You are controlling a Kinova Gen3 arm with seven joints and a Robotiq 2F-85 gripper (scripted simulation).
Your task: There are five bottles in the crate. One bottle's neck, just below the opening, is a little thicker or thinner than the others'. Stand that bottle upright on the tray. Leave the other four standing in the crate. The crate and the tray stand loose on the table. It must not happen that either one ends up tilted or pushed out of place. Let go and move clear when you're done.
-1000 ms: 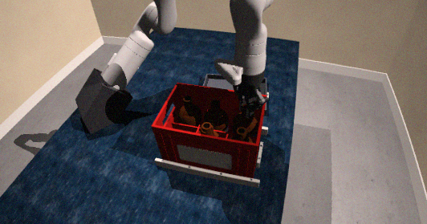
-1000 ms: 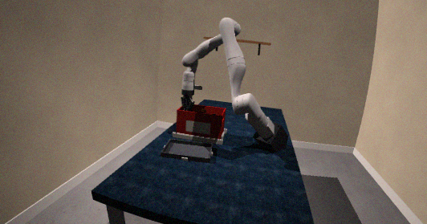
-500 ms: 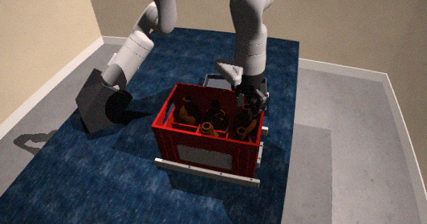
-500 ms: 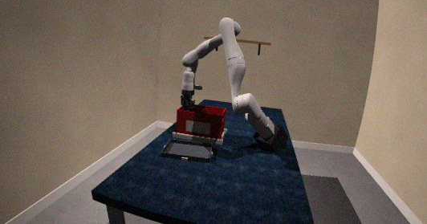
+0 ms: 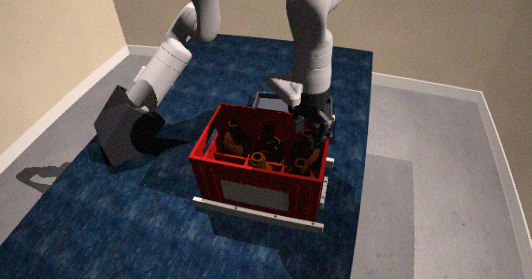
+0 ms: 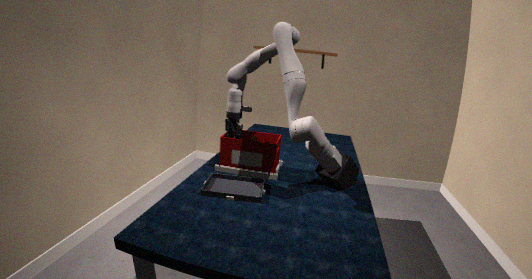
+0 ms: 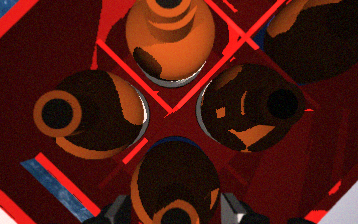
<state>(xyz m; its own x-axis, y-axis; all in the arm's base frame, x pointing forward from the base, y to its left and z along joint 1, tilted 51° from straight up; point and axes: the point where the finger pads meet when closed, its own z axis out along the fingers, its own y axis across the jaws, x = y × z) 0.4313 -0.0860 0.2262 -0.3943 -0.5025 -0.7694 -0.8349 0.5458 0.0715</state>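
The crate lies 7 cm to the right of my hand, 7 cm below it and 7 cm behind it. From my hand the other things lie so: grey tray 19 cm to the left, 15 cm behind, 14 cm below.
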